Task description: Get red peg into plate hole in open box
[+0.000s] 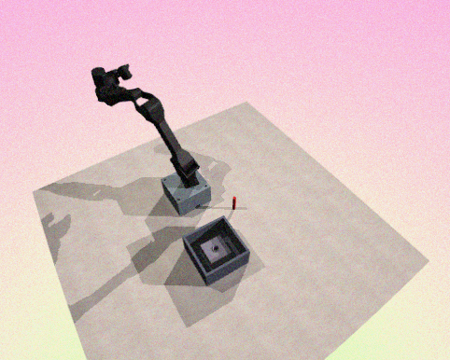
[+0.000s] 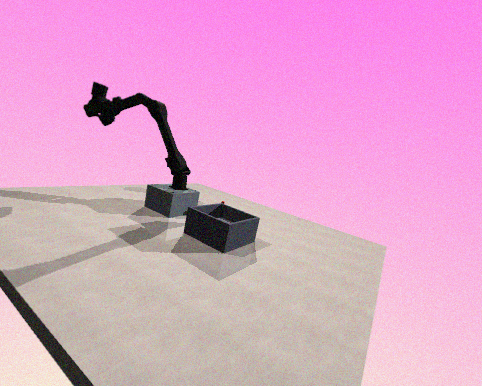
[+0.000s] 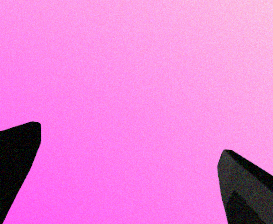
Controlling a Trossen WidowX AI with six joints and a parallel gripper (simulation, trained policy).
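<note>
Right now my gripper tip is 700 mm short of the red peg, 260 mm to the right of it and 360 mm above it. Also, from my gripper tip: grey plate 880 mm ahead, 100 mm to the left, 350 mm below; grey box 880 mm ahead, 100 mm to the left, 370 mm below.
</note>
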